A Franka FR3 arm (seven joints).
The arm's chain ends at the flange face. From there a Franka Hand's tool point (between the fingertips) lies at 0.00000 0.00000 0.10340 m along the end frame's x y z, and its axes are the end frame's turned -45 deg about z.
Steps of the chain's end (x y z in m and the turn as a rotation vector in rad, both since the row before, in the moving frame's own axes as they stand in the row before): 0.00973, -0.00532, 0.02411, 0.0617, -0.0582, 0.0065; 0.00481, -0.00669, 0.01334, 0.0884, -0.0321, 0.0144
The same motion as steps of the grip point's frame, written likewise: 0.01093, -0.00564, 0.02374, 0.0848, 0.0025, 0.0065; 0.01231, -0.01010, 0.01288, 0.0852, 0.0398, 0.0144
